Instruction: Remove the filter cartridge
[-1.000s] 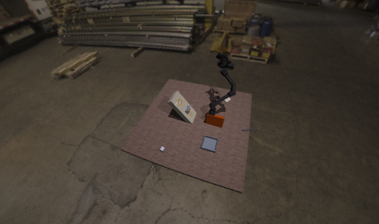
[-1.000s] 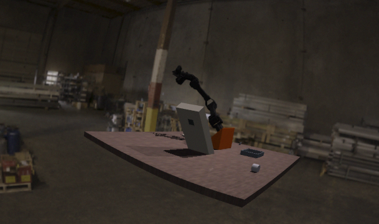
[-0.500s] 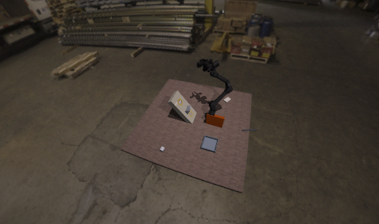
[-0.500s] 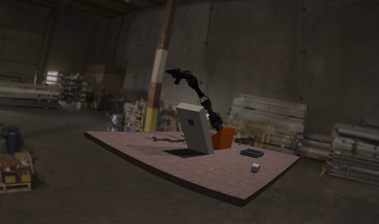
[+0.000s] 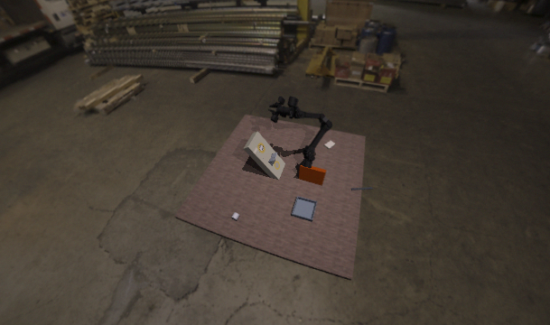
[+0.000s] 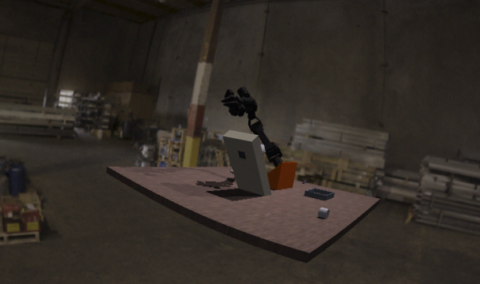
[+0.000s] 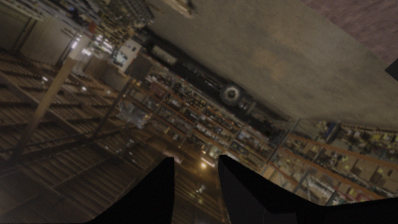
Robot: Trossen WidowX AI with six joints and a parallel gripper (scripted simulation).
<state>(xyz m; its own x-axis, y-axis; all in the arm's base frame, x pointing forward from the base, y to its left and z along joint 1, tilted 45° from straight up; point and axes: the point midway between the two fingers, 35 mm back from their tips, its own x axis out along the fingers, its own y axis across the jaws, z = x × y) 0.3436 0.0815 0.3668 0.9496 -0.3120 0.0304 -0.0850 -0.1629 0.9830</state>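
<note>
Now: gripper tip 230 mm above the round filter cartridge, 220 mm to the right of it and 10 mm short of it. The rest, counted from my gripper tip: beige service panel (300 mm below, 220 mm to the left, 40 mm behind); then flat white piece (490 mm behind, 450 mm below, 210 mm to the right); then blue-grey tray (490 mm to the left, 450 mm below, 430 mm behind).
</note>
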